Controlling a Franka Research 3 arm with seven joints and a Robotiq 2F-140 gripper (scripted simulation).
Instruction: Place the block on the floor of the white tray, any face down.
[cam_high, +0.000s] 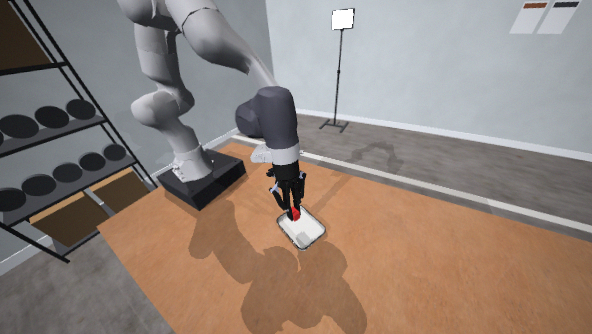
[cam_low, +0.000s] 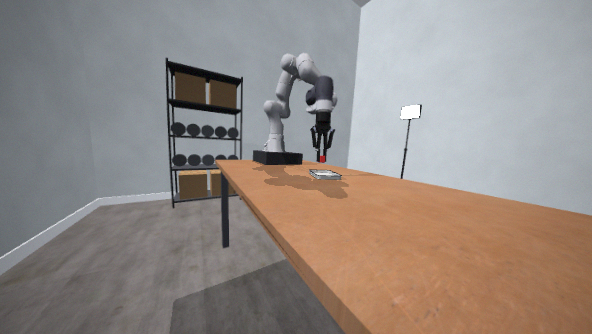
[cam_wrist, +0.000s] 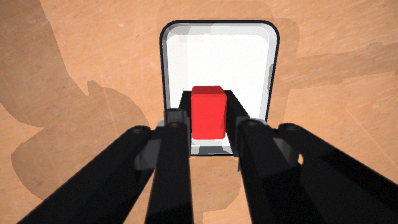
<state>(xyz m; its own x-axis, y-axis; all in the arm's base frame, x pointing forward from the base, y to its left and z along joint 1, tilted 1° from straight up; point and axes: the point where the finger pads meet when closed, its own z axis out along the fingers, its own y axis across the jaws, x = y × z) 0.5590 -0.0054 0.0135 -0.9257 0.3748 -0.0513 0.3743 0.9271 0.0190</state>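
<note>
My hand is 2 cm short of the white tray, 1 cm to the right of it and 9 cm above it. The rest, counted from my hand: red block 2 cm below.
</note>
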